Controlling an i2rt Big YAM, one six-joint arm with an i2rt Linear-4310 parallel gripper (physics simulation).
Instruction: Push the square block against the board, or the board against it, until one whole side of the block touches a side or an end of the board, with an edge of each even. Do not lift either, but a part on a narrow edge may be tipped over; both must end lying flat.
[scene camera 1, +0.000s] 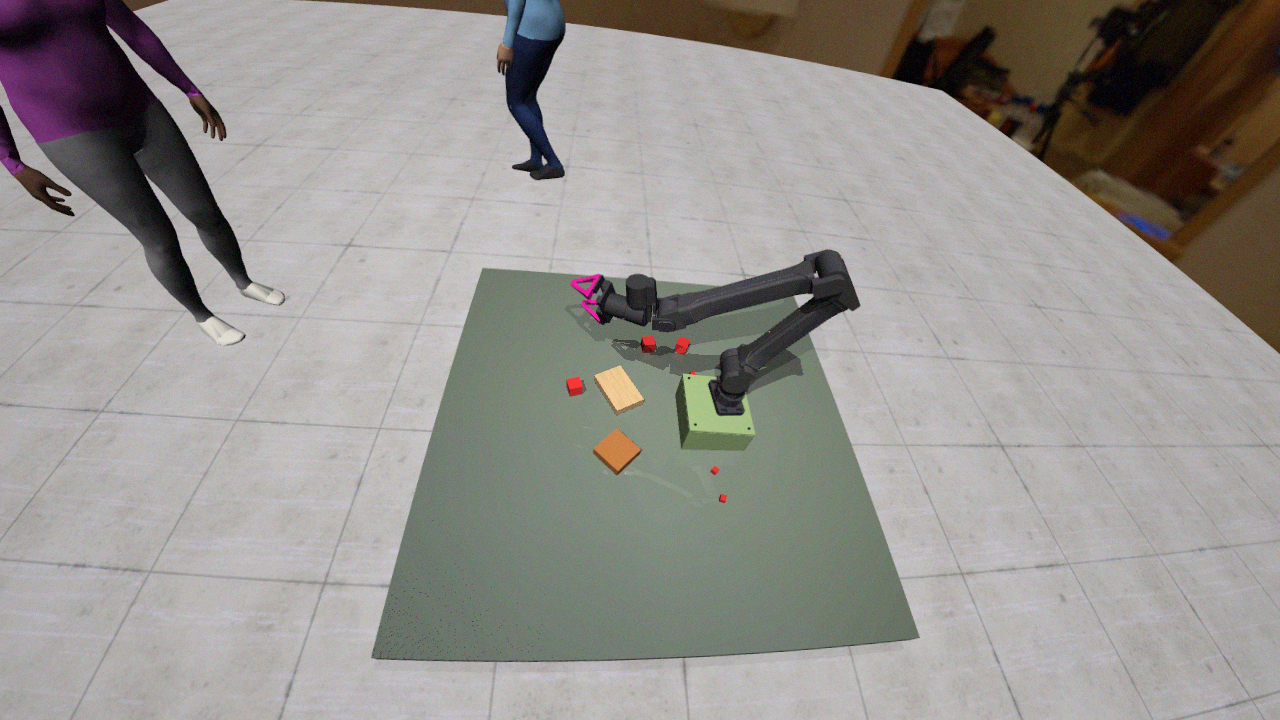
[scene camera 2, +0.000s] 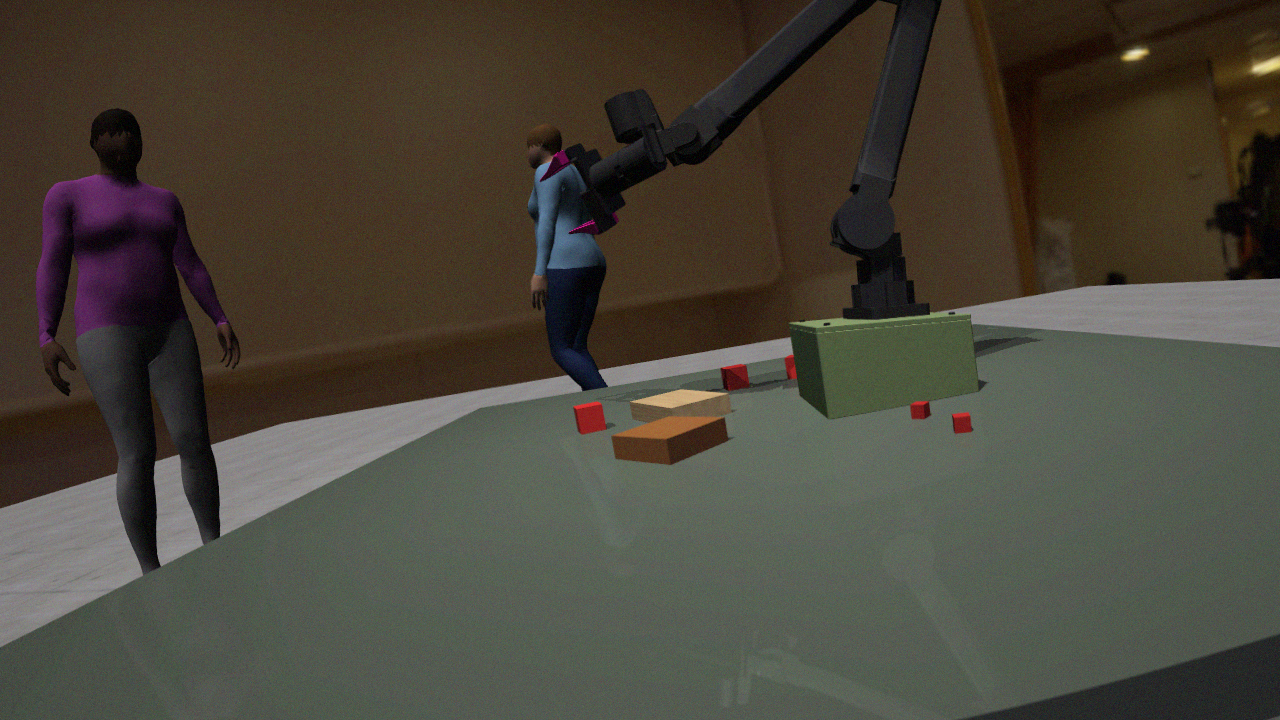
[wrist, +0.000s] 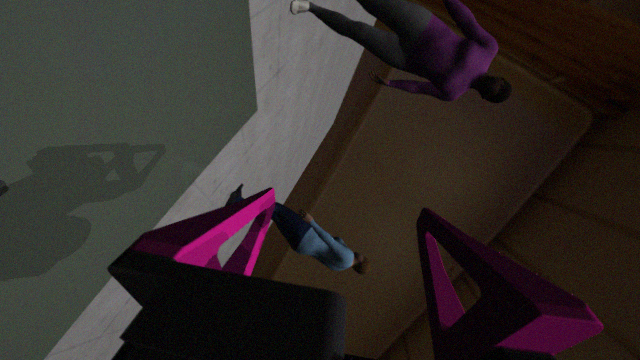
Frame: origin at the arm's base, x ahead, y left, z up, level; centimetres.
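Where they show: gripper, fingertip midpoint: (scene camera 1: 576, 292) (scene camera 2: 556, 206) (wrist: 345, 205); arm's base, link origin: (scene camera 1: 725, 398) (scene camera 2: 884, 316).
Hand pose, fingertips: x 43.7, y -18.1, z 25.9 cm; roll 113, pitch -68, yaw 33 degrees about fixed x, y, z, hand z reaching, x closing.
Things, the pixels of their top centre, and the offset from my fingertips.
- square block, top centre: (scene camera 2: 667, 426) (scene camera 1: 617, 449) dx -10.5, dy +28.3, dz -33.4 cm
- board, top centre: (scene camera 2: 676, 397) (scene camera 1: 618, 387) dx -13.5, dy +6.7, dz -33.4 cm
- red cube, top centre: (scene camera 2: 587, 405) (scene camera 1: 574, 382) dx +0.3, dy +5.2, dz -32.3 cm
The square block (scene camera 1: 616, 450) (scene camera 2: 671, 438) is orange-brown and lies flat, its corners pointing like a diamond in the first scene view. The board (scene camera 1: 618, 389) (scene camera 2: 680, 404) is pale wood, a flat rectangle lying beyond the block. A gap separates them in the first scene view, and their sides are not parallel. My gripper (scene camera 1: 579, 295) (scene camera 2: 556, 205) (wrist: 345, 205) has magenta fingers, wide open and empty. It hangs high over the far part of the mat, beyond the board and away from both parts. Neither part shows in the wrist view.
A red cube (scene camera 1: 574, 385) (scene camera 2: 588, 418) lies left of the board. Two red cubes (scene camera 1: 648, 343) (scene camera 1: 682, 344) lie beyond it. Two smaller red cubes (scene camera 1: 714, 470) (scene camera 1: 722, 497) lie nearer. The arm stands on a green box (scene camera 1: 716, 438) (scene camera 2: 895, 368) to the right. Two people stand beyond the mat.
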